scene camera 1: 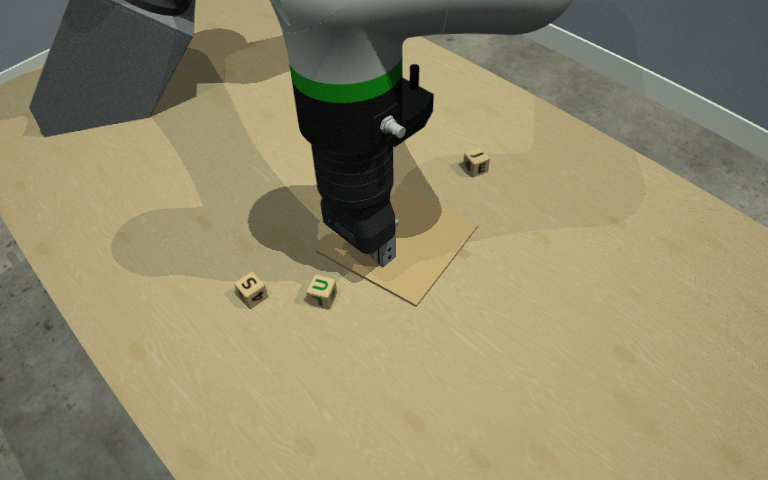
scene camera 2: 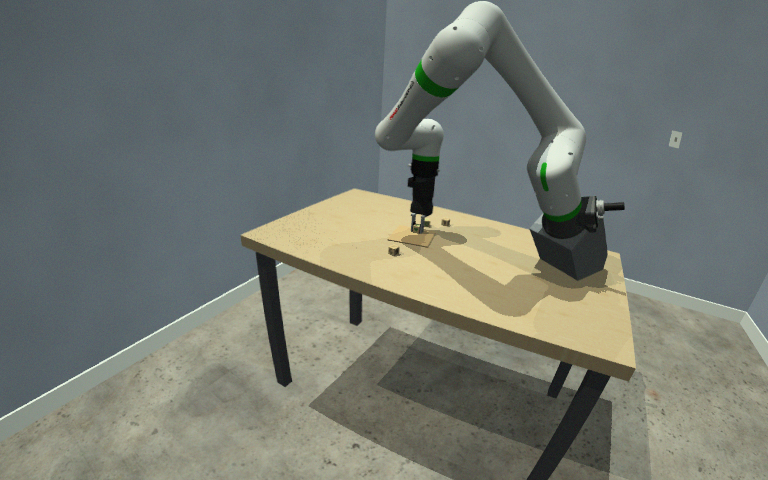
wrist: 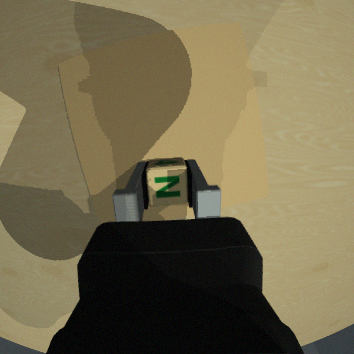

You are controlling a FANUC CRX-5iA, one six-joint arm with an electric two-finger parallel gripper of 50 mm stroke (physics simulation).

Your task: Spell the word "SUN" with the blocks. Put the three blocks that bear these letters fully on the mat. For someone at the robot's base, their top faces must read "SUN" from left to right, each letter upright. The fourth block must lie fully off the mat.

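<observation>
My gripper (scene camera 1: 378, 258) (scene camera 2: 417, 230) (wrist: 166, 174) is shut on the N block (scene camera 2: 416, 228) (wrist: 167, 187), low over the mat (scene camera 1: 427, 268) (scene camera 2: 399, 236) (wrist: 215, 75), near one edge. The block's green N lies sideways in the wrist view; a finger mostly hides the block in scene camera 1. Whether it touches the mat is unclear. The S block (scene camera 1: 250, 289) (scene camera 2: 445, 222) and green U block (scene camera 1: 321, 291) (scene camera 2: 427, 224) stand on the table, off the mat. The fourth block (scene camera 1: 476, 162) (scene camera 2: 393, 250), with E on a side, stands off the mat's other side.
The robot base (scene camera 1: 113, 73) (scene camera 2: 572, 249) stands at one end of the wooden table (scene camera 1: 453, 384) (scene camera 2: 351, 209). The S and U blocks stand near each other. Arm shadows fall across the table and part of the mat.
</observation>
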